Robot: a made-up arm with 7 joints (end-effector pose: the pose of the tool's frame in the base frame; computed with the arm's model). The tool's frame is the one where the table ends. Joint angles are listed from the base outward.
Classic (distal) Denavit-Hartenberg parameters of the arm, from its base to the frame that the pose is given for. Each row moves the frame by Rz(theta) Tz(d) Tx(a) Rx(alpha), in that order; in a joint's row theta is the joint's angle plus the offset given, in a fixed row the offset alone. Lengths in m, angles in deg.
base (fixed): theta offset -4.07, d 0, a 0, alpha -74.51
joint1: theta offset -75.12, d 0.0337, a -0.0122, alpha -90
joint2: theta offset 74, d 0, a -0.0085, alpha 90
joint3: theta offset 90, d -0.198, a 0.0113, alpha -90
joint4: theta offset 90, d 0.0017, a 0.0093, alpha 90
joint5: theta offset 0, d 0.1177, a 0, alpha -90
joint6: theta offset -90, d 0, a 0.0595, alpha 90
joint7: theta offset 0, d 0, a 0, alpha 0
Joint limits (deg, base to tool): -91.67..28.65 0..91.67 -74.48..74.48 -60..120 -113..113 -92.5..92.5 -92.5..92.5
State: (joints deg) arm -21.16 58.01 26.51 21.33 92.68 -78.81 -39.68
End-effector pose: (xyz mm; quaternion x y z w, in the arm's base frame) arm 177.2 243.4 -112.3 0.7994 0.2268 -0.5247 0.1848
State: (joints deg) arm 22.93 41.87 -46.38 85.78 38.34 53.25 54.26
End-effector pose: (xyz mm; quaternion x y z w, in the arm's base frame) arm -164.4 301.5 -178.2 -0.8937 -0.3595 0.2441 0.1121
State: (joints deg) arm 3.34 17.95 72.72 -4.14 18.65 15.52 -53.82
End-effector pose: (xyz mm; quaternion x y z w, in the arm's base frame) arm -0.6 281.5 -150.4 0.1660 0.2995 0.1999 0.9180
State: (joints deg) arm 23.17 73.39 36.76 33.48 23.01 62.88 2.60
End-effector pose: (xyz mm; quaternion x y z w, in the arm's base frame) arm 8.3 377.8 -32.3 0.5038 0.5918 0.5568 0.2932
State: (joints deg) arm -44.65 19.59 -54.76 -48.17 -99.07 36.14 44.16
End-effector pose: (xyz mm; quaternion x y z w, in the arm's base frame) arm 82.7 -60.6 -78.5 -0.1366 0.3214 -0.6276 0.6958
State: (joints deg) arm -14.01 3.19 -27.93 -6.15 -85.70 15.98 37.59
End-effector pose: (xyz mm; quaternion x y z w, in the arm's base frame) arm 151.4 -57.3 -198.9 -0.4959 0.4378 -0.0801 0.7456
